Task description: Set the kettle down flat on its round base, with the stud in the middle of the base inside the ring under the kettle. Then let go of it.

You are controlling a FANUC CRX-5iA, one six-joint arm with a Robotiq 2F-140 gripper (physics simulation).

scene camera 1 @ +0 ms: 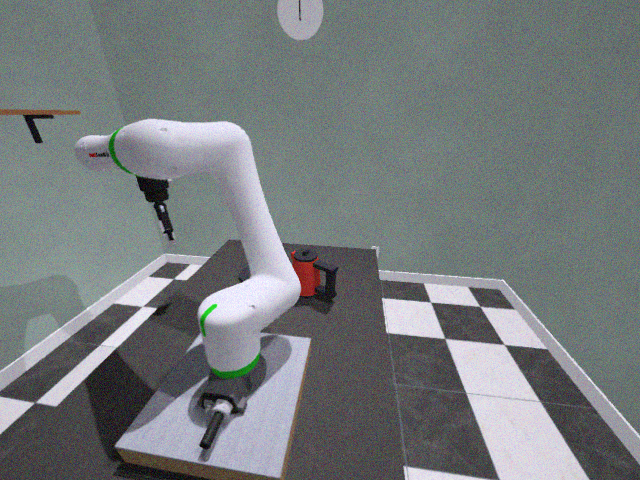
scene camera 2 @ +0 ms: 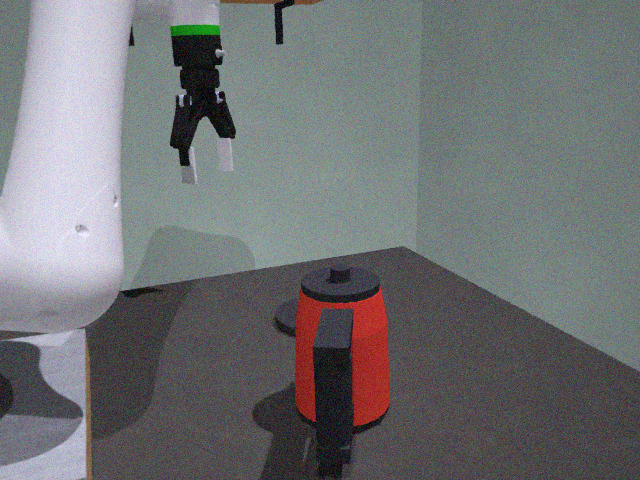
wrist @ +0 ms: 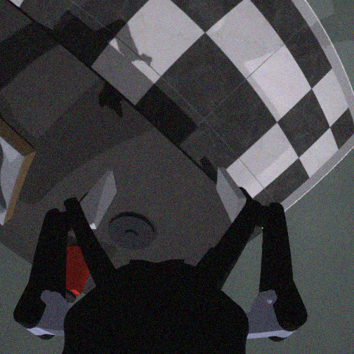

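The red kettle (scene camera 1: pixel 309 279) (scene camera 2: pixel 369 356) (wrist: pixel 76 270) with a black lid and black handle stands upright on the dark table, beside its base. The round dark base (scene camera 2: pixel 285 316) (wrist: pixel 132 232) lies flat on the table; in the scene camera 2 view the kettle partly hides it, and in the scene camera 1 view the arm hides most of it. A small mark shows at its middle in the wrist view. The ring under the kettle is hidden. My gripper (scene camera 1: pixel 169 240) (scene camera 2: pixel 207 167) (wrist: pixel 165 179) is open and empty, high above the table, apart from kettle and base.
The arm stands on a pale board (scene camera 1: pixel 170 428) (scene camera 2: pixel 56 465) (wrist: pixel 10 175) on the dark table (scene camera 1: pixel 346 361) (scene camera 2: pixel 491 392). A wall shelf (scene camera 1: pixel 46 112) is at the left in the scene camera 1 view. A checkered floor (scene camera 1: pixel 465 356) (wrist: pixel 200 75) lies beside the table.
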